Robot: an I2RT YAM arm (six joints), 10 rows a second.
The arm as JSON. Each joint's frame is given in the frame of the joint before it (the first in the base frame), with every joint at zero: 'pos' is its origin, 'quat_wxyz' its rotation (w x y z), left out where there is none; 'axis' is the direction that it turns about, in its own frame. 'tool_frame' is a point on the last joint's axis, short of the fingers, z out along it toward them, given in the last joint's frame.
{
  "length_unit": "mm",
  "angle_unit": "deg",
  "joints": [
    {
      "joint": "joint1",
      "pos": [
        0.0,
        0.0,
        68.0
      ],
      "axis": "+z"
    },
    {
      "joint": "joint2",
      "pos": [
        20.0,
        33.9,
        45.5
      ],
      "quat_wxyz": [
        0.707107,
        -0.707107,
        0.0,
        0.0
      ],
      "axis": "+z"
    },
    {
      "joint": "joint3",
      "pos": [
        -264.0,
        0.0,
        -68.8
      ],
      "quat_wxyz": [
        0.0,
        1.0,
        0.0,
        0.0
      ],
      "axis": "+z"
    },
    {
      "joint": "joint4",
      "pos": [
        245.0,
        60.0,
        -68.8
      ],
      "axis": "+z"
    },
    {
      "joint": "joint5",
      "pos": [
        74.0,
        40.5,
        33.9
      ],
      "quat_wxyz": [
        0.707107,
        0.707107,
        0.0,
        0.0
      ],
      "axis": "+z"
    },
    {
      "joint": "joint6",
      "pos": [
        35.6,
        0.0,
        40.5
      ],
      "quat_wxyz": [
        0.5,
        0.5,
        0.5,
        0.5
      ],
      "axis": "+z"
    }
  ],
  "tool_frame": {
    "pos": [
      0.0,
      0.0,
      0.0
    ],
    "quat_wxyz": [
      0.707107,
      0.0,
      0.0,
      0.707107
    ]
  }
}
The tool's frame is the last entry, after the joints.
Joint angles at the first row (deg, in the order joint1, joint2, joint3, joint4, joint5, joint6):
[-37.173, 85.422, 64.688, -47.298, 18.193, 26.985]
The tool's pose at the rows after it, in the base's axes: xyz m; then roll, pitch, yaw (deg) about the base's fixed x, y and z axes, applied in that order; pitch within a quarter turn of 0, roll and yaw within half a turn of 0:
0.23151 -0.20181 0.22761 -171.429 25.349 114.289
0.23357 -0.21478 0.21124 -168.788 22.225 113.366
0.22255 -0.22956 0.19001 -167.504 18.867 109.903
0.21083 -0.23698 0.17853 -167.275 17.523 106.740
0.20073 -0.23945 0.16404 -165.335 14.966 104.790
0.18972 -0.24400 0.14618 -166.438 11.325 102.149
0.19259 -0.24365 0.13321 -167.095 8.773 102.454
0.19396 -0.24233 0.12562 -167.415 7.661 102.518
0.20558 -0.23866 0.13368 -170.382 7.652 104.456
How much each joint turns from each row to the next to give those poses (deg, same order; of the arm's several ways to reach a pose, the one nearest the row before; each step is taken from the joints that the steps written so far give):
[-1.755, 5.432, 1.400, 1.240, 0.701, -1.491]
[-1.497, 4.409, 1.322, -0.872, 0.880, 0.257]
[-3.332, 3.166, -1.046, 0.434, -0.263, 0.700]
[-2.464, 0.885, -1.585, 0.878, -0.260, 0.883]
[-1.588, 1.489, -1.583, -0.348, 0.610, 0.878]
[-2.368, 2.023, -1.753, 0.959, -2.624, 0.265]
[0.254, 2.372, -0.183, 0.620, -1.763, -0.088]
[0.262, 1.148, -0.438, 0.703, -0.794, 0.176]
[1.755, -0.607, 1.399, -0.524, -2.621, -0.522]

